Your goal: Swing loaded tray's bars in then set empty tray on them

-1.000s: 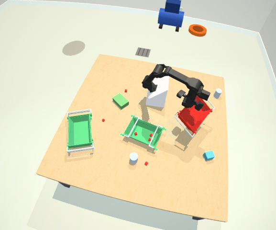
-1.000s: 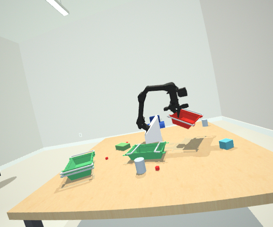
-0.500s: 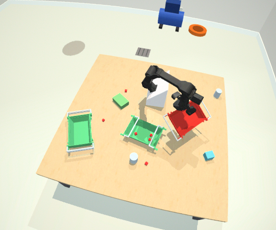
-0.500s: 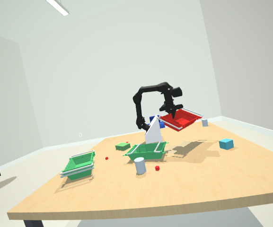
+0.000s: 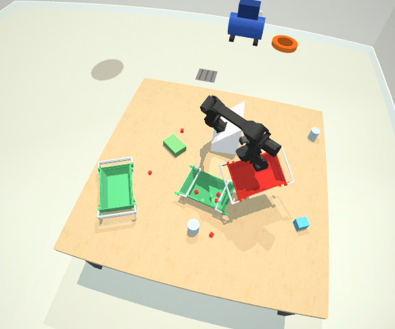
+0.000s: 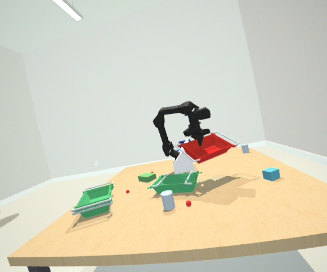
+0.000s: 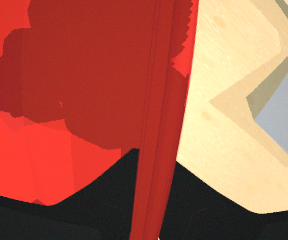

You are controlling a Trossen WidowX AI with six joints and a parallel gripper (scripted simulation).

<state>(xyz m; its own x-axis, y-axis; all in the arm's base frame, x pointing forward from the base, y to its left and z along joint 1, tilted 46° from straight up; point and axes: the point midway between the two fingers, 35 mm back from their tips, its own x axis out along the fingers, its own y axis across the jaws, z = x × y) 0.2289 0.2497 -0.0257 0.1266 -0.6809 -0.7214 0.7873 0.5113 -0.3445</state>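
My gripper tip is 60 mm short of the red tray and 40 mm to the right of it. The rest, counted from my gripper tip: cyan cube 330 mm to the left, 180 mm below, 140 mm ahead; then flat green block 430 mm to the right, 180 mm below, 110 mm behind.
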